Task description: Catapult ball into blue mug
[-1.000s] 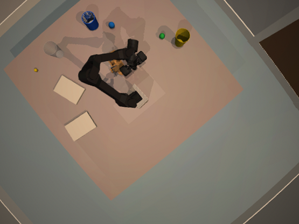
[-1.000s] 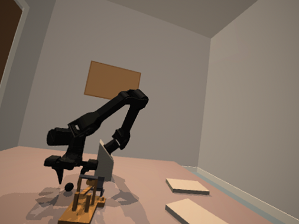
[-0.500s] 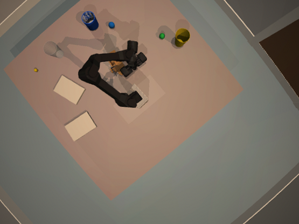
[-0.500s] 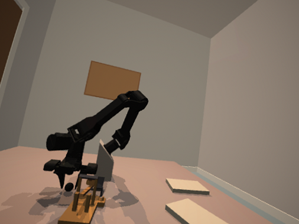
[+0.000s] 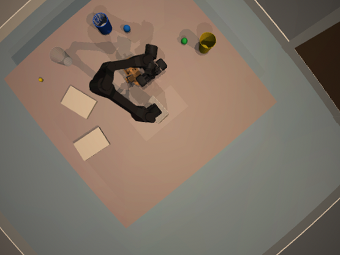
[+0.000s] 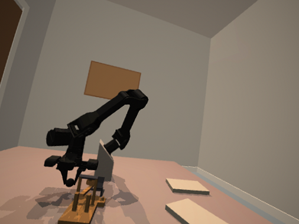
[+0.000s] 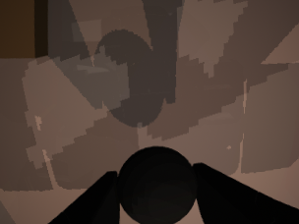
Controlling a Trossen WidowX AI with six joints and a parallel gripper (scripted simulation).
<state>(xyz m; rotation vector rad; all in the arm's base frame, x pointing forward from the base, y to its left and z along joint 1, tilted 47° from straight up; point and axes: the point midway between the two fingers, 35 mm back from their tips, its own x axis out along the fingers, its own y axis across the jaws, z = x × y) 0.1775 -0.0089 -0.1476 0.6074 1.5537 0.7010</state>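
Now: the orange wooden catapult 9 cm ahead of my gripper tip, 10 cm to the left of it and 3 cm above it. Round my gripper tip: blue ball (35 cm ahead, 6 cm to the right); then green ball (6 cm ahead, 30 cm to the right, 1 cm below); then black ball (1 cm above).
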